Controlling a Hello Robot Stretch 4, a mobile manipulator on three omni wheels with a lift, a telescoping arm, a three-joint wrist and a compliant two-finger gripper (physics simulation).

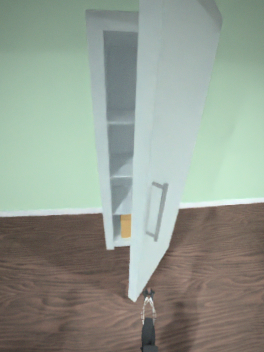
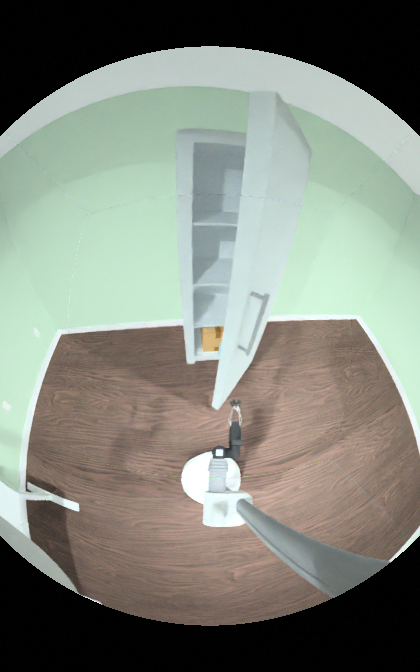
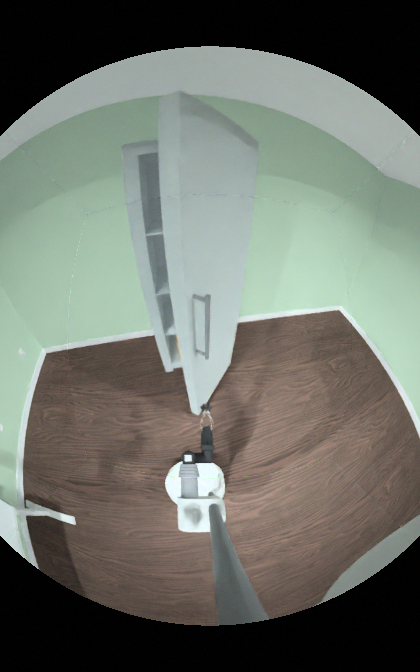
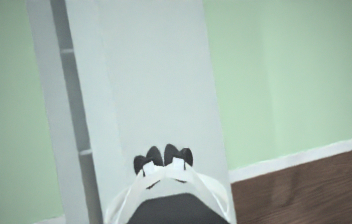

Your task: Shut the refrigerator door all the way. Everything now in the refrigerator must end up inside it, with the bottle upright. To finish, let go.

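Places are measured from the robot's base along level axes (x down, y back, z left), in millimetres.
Where they show: gripper, fingertip midpoint: [image 1: 148,288] [image 2: 235,398] [image 3: 205,403] [image 4: 163,157].
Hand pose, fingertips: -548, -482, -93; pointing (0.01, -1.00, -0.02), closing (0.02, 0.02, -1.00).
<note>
After its pixels a point has its place, as x, y, z.
The refrigerator [image 1: 97,100] @(-1411, -1057, 261) [image 2: 185,225] @(-1275, -1060, 245) [image 3: 136,210] @(-1428, -1061, 242) [image 4: 52,75] @(-782, -1059, 250) stands against the green wall. Its door [image 1: 185,100] @(-1457, -798, -168) [image 2: 275,225] @(-1397, -711, -114) [image 3: 215,225] @(-1385, -741, -133) [image 4: 160,75] @(-678, -718, -118) is partly open, its free edge toward me, with a grey handle [image 1: 163,212] @(-841, -790, -160) [image 2: 259,325] @(-711, -922, -241) [image 3: 207,327] @(-1053, -577, -103) on the outer face. An orange-brown box [image 1: 126,226] @(-278, -1132, 91) [image 2: 210,340] @(-263, -1136, 70) is inside at the bottom. A pale blue sliver of the bottle [image 2: 220,349] shows beside it, mostly hidden; I cannot tell if it is upright. My gripper [image 1: 149,292] @(-548, -482, -93) [image 2: 235,403] @(-548, -482, -93) [image 3: 205,408] @(-548, -482, -93) [image 4: 163,157] @(-548, -482, -93) is shut and empty, on the door's outer side near its free edge; contact is unclear.
Shelves [image 1: 121,122] @(-1281, -1100, 129) [image 2: 215,224] @(-1276, -1106, 90) cross the refrigerator's inside. The door stands between my gripper and the shelves. A white bar-shaped thing [image 2: 62,501] [image 3: 57,514] is at the lower left of the room, near the left wall. Wooden floor surrounds my base.
</note>
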